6 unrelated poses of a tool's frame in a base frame.
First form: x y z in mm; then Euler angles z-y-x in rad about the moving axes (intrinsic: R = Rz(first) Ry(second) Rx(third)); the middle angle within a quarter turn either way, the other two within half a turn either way.
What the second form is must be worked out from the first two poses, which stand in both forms.
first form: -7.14 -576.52 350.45 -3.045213 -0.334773 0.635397
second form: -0.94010 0.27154 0.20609 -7.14; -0.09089 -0.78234 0.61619 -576.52; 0.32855 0.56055 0.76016 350.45; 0 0 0 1
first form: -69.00 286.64 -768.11 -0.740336 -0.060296 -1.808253
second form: 0.73690 -0.11543 0.66607 -69.00; -0.67331 -0.21316 0.70796 286.64; 0.06026 -0.97017 -0.23480 -768.11; 0 0 0 1
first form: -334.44 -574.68 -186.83 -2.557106 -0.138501 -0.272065
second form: -0.82601 0.50054 0.25918 -334.44; -0.54649 -0.82379 -0.15074 -574.68; 0.13806 -0.26615 0.95399 -186.83; 0 0 0 1
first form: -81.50 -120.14 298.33 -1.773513 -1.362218 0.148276
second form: -0.04169 0.99787 0.05010 -81.50; -0.20283 -0.05755 0.97752 -120.14; 0.97833 0.03059 0.20480 298.33; 0 0 0 1
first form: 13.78 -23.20 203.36 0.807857 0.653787 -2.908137
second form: 0.54855 0.60597 -0.57611 13.78; 0.57375 -0.77400 -0.26782 -23.20; -0.60820 -0.18364 -0.77225 203.36; 0 0 0 1
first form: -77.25 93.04 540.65 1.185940 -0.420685 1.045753
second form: 0.34269 -0.59725 0.72516 -77.25; 0.84604 -0.13935 -0.51459 93.04; 0.40839 0.78986 0.45755 540.65; 0 0 0 1
